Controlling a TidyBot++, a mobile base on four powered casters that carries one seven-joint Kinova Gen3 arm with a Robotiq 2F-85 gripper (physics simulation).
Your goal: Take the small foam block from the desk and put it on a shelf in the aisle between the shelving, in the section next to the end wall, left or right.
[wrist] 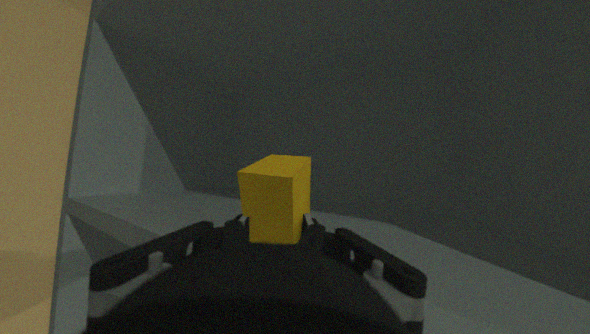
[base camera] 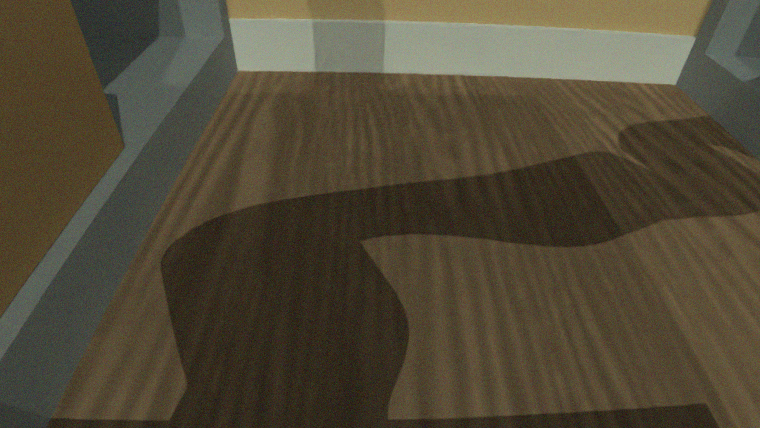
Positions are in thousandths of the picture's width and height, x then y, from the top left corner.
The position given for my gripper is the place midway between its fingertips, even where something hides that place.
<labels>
my gripper: wrist 470, 660; not seen in the base camera view (out of frame)
yellow foam block: wrist 467, 573; not seen in the base camera view (out of frame)
</labels>
